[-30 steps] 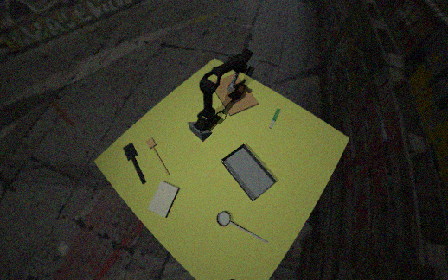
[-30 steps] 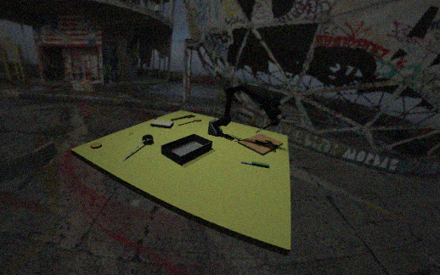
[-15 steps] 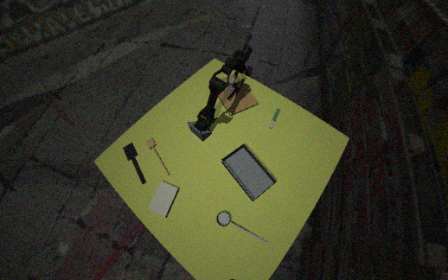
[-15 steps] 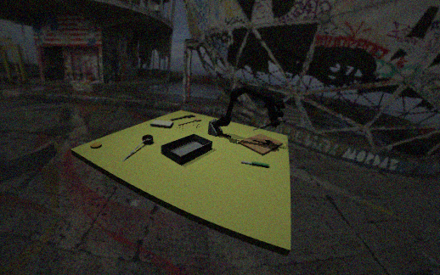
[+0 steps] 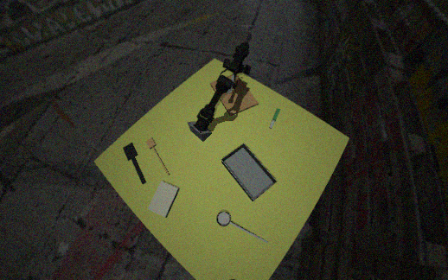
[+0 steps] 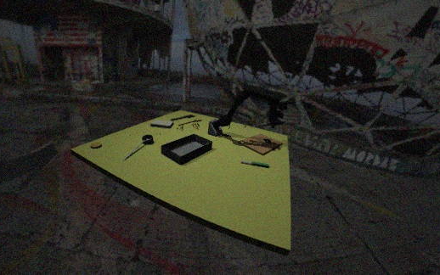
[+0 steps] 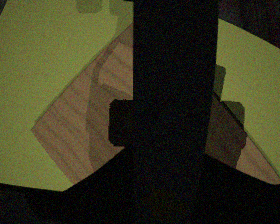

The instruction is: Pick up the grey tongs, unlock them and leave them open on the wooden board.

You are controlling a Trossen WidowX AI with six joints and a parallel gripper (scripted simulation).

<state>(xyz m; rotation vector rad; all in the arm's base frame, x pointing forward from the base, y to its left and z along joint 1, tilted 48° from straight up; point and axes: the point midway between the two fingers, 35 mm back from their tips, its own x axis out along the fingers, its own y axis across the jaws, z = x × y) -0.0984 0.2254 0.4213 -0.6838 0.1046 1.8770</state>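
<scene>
Right now my gripper tip is 3 cm short of the wooden board, 6 cm to the left of it and 14 cm above it. The rest, counted from my gripper tip: green-handled tool 41 cm ahead, 4 cm to the right, 14 cm below; then yellow lock piece 1 cm ahead, 1 cm to the right, 4 cm above; then roasting tin 52 cm ahead, 46 cm to the right, 12 cm below.
</scene>
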